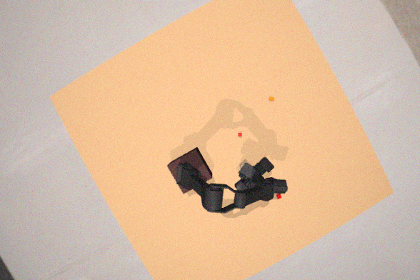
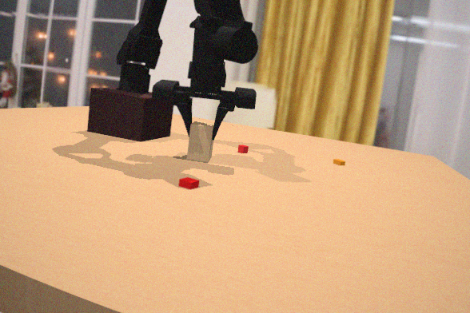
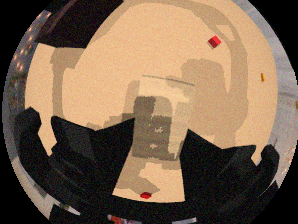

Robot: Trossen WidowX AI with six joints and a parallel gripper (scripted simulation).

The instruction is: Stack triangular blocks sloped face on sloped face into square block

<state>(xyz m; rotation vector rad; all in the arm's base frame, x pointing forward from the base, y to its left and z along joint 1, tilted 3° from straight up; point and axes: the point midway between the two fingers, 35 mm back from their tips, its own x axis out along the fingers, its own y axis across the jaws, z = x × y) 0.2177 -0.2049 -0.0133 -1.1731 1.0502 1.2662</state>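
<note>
Now: gripper tip 1 cm to the left of the tan triangular block and 1 cm below it. The rest, counted from my gripper tip: small orange cube 30 cm ahead, 18 cm to the left, 4 cm below.
</note>
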